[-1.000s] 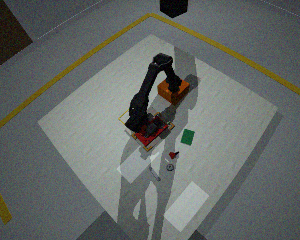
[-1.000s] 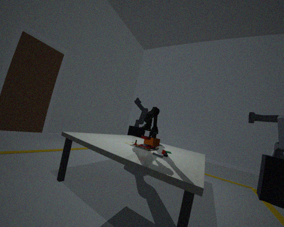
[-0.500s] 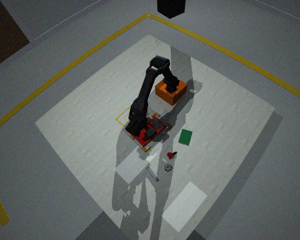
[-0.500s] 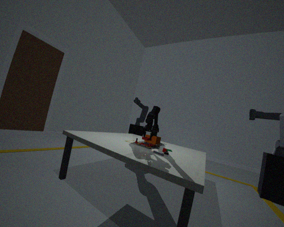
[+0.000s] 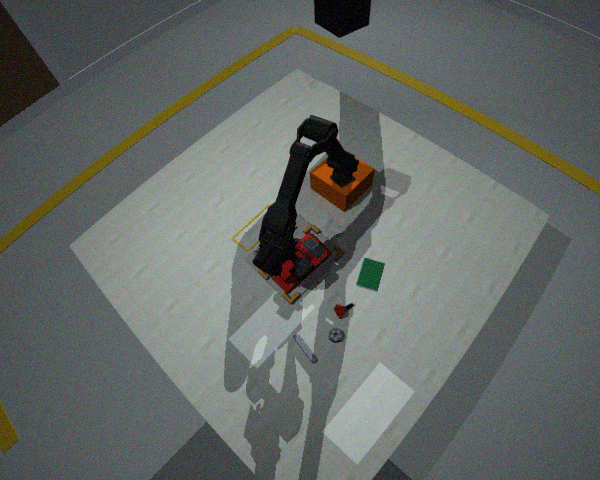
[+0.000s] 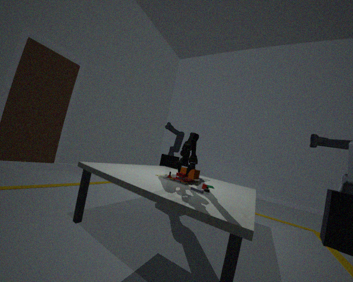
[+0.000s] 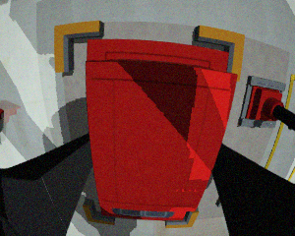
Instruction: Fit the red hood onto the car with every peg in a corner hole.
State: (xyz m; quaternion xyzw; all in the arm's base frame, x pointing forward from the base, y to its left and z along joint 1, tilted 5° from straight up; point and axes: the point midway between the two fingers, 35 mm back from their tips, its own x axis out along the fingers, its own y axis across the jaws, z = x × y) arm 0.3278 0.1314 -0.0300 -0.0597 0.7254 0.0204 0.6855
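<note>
Right now my gripper tip is 1 cm to the right of the grey engine block and 4 cm above it. From my gripper tip the other things lie so: grey bar (11 cm ahead, 23 cm to the left, 5 cm below); then red hood (right at my gripper tip); then green card (20 cm behind, 17 cm to the left, 6 cm below).
</note>
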